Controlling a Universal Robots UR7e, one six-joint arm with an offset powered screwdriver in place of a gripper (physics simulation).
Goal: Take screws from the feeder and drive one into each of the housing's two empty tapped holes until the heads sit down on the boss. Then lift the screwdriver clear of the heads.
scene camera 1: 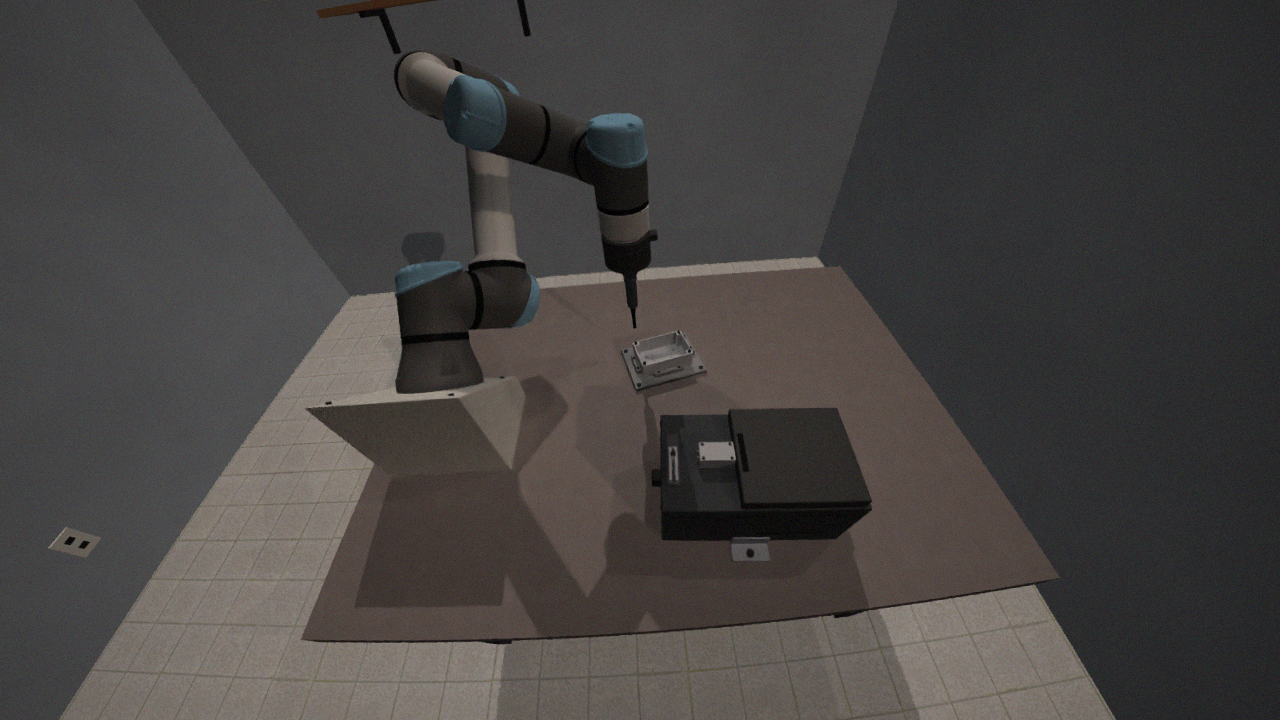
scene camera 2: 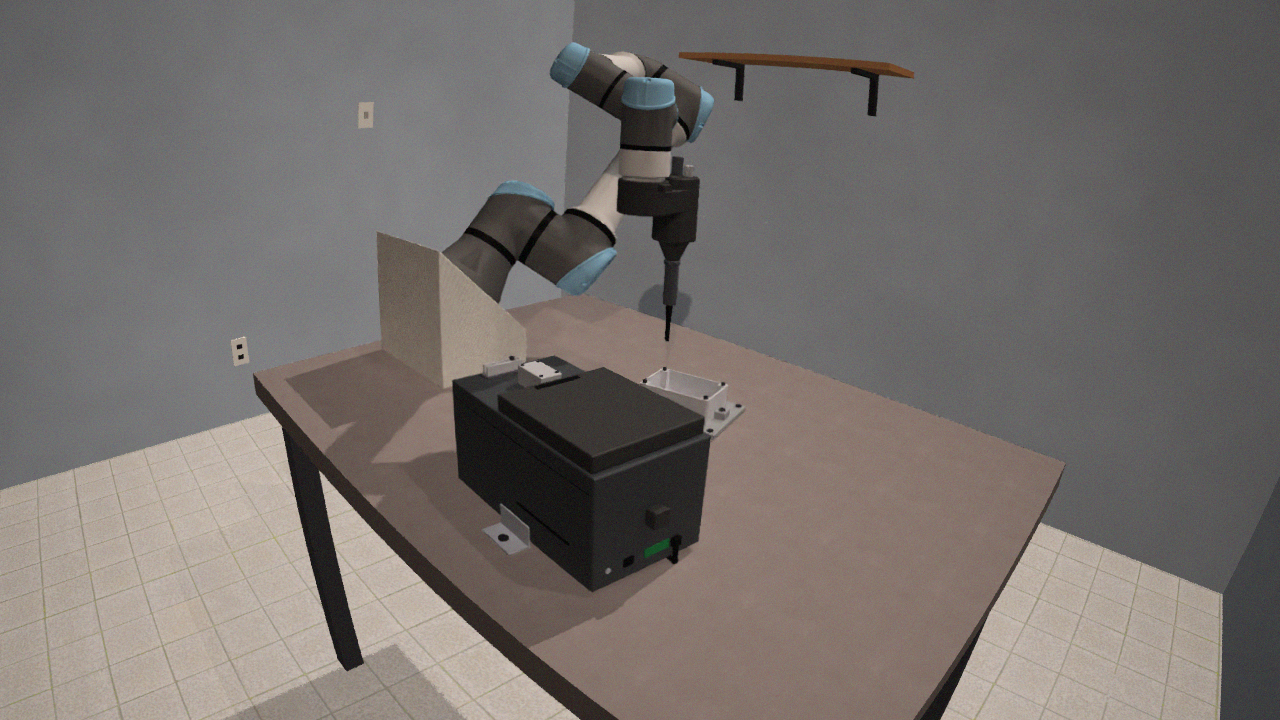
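Note:
My screwdriver [scene camera 1: 634,325] [scene camera 2: 666,340] points straight down, its bit tip in the air above the housing, apart from it. It has no fingers, and the tip is too small to tell whether a screw sits on it. The housing [scene camera 1: 667,360] [scene camera 2: 716,411] is a light grey open-topped box on a flat plate [scene camera 1: 651,383] [scene camera 2: 732,418]. Dark spots show at its rim corners; I cannot tell screw heads from empty holes at each one. The black feeder [scene camera 1: 801,456] [scene camera 2: 537,447] stands nearer scene camera 1, with a small light block [scene camera 1: 716,452] [scene camera 2: 539,369] on top.
A pale slanted robot stand [scene camera 1: 429,438] [scene camera 2: 411,313] is left of the feeder. A small metal bracket [scene camera 1: 750,550] [scene camera 2: 507,534] is at the feeder's side. The brown table [scene camera 1: 930,501] [scene camera 2: 850,555] carries them. A wooden shelf [scene camera 2: 796,62] hangs on the wall.

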